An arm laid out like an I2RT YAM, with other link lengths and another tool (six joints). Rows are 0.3 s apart.
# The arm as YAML. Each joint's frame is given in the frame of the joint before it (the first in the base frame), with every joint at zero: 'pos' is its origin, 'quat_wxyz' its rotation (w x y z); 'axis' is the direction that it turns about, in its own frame. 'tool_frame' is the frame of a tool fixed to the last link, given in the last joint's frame.
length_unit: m
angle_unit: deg
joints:
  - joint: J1
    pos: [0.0, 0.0, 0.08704]
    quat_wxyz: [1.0, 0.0, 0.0, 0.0]
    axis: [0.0, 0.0, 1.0]
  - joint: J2
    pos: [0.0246, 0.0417, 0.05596]
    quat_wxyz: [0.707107, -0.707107, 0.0, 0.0]
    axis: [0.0, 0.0, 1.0]
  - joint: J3
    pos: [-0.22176, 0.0, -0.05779]
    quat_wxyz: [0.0, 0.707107, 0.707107, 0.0]
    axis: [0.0, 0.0, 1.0]
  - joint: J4
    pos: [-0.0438, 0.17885, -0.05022]
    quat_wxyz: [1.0, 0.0, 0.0, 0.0]
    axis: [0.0, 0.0, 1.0]
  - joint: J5
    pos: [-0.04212, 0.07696, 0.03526]
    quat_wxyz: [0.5, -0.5, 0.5, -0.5]
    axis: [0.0, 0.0, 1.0]
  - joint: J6
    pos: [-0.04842, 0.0, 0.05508]
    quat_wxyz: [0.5, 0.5, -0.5, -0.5]
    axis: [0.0, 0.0, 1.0]
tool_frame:
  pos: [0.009, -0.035, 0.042]
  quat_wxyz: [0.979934, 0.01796, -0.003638, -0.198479]
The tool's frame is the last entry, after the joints.
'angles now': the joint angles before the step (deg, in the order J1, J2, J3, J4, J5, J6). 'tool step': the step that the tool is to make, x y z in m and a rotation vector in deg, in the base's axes. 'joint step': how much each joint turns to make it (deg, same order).
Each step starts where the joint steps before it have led.
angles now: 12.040, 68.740, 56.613, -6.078, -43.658, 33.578
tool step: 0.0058, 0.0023, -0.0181, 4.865, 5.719, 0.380
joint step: -0.001, 1.841, -4.157, 6.924, -2.180, 7.818
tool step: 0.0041, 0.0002, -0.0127, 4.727, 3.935, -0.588
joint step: -0.088, 1.214, -4.260, 8.239, -1.011, 7.782
